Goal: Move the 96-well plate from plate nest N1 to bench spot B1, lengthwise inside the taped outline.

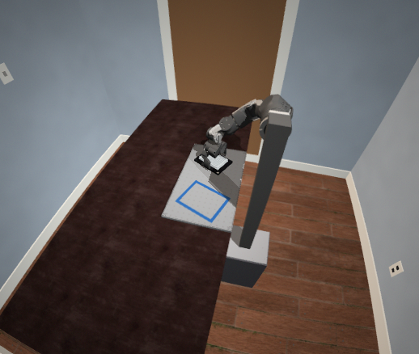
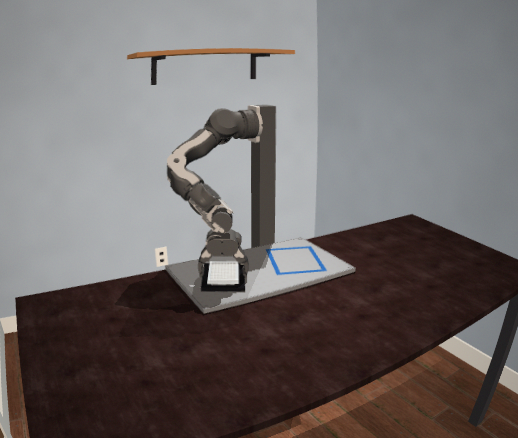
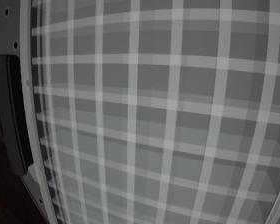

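The white 96-well plate lies right at my hand. The rest, counted from my hand: black plate nest N1: 10 mm below.
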